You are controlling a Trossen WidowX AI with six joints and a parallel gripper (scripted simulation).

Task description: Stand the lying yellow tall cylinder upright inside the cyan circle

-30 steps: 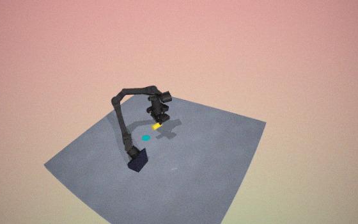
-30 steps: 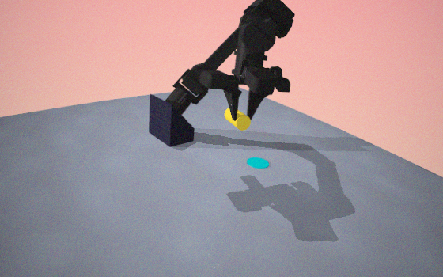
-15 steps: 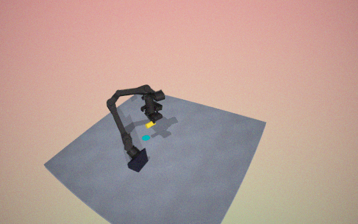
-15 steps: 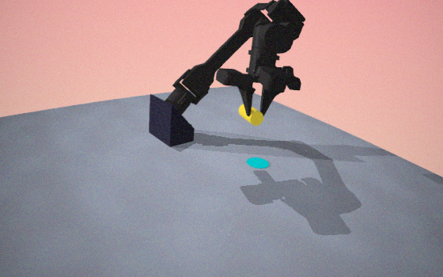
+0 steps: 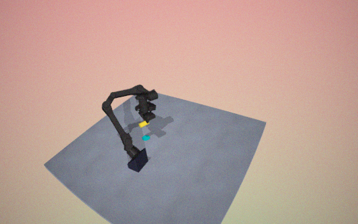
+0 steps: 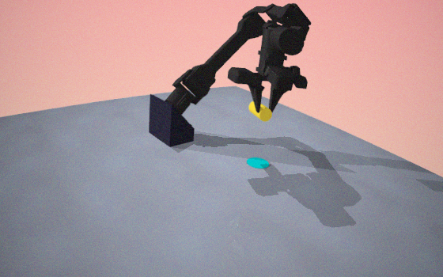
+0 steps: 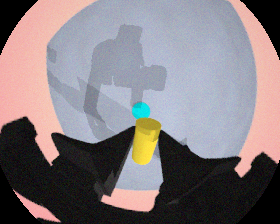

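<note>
Right now my gripper tip is 15 cm above the cyan circle, 2 cm to the right of it and 1 cm past it. Also, from my gripper tip: yellow tall cylinder 2 cm behind, 1 cm to the left.
</note>
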